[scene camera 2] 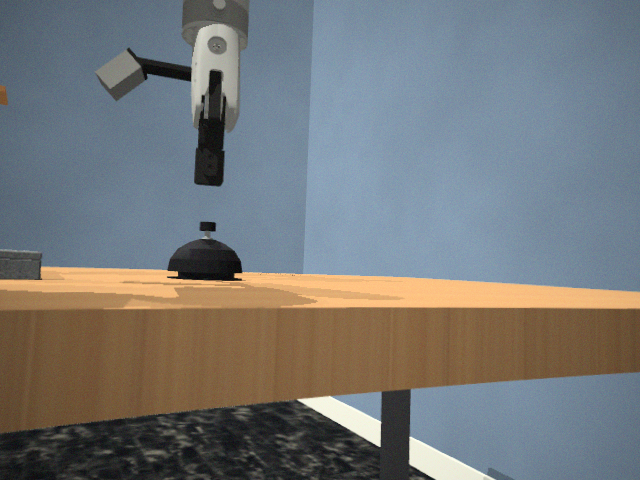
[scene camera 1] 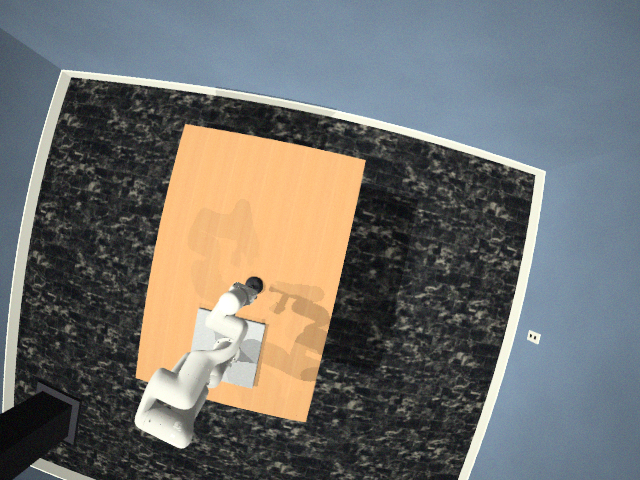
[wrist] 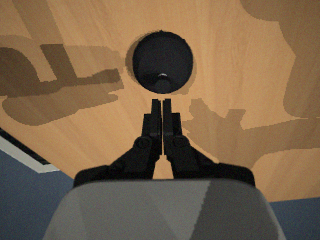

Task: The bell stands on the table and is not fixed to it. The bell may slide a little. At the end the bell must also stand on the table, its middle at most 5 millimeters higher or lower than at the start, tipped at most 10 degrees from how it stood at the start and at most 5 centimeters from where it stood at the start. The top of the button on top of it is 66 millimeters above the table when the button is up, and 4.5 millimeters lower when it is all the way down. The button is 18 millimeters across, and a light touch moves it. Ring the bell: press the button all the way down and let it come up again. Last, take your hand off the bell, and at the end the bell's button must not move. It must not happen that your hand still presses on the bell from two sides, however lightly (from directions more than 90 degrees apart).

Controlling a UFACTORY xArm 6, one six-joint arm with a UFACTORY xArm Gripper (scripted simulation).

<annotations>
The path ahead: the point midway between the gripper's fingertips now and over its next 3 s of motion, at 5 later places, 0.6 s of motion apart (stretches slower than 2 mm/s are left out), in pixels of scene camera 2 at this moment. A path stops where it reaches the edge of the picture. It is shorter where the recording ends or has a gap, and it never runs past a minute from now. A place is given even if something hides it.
My gripper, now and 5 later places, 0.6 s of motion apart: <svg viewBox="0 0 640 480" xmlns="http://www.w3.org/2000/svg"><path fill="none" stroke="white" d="M208 184L208 206L208 216L207 223L208 225L207 223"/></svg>
</annotations>
